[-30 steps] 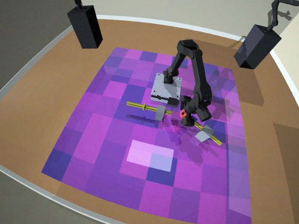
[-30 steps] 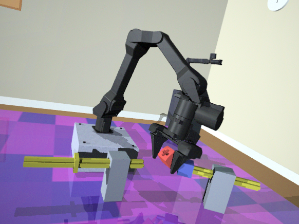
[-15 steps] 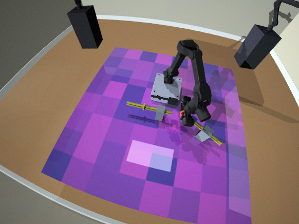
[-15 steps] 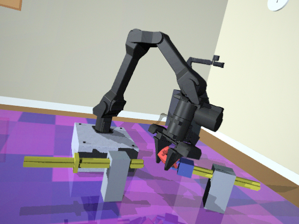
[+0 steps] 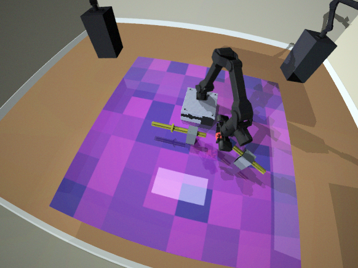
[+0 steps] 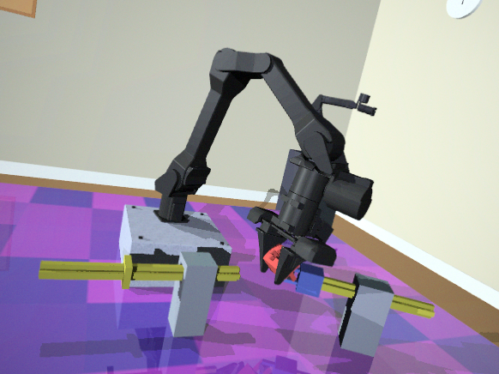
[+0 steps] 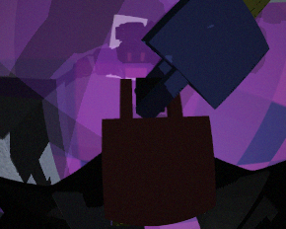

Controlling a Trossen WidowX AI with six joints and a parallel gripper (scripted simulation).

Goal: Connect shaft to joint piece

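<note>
Now: the red joint piece 20 mm to the left of my gripper tip and 30 mm above it.
</note>
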